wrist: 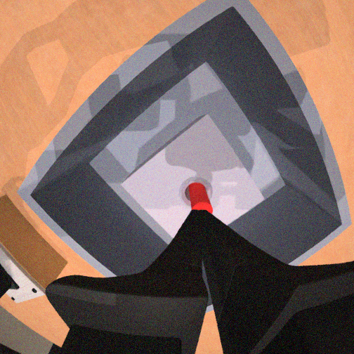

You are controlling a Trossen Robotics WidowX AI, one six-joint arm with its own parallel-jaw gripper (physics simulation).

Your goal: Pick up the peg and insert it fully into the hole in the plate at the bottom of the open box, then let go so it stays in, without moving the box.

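The red peg (198,194) stands in the hole of the pale plate (152,182), leaning slightly, with its upper part sticking out above the plate. How deep its lower end sits is hidden. The plate lies at the bottom of the open grey box (75,210). My black gripper (197,215) is shut with nothing between its fingers. Its tips overlap the peg's top end in the view; whether they touch it cannot be told.
The box's dark, sloping-looking walls surround the plate on all sides. A brown block-like part (35,235) and a white piece with small dark holes (26,294) show at the lower left, outside the box. Shadows fall across the orange table (95,30).
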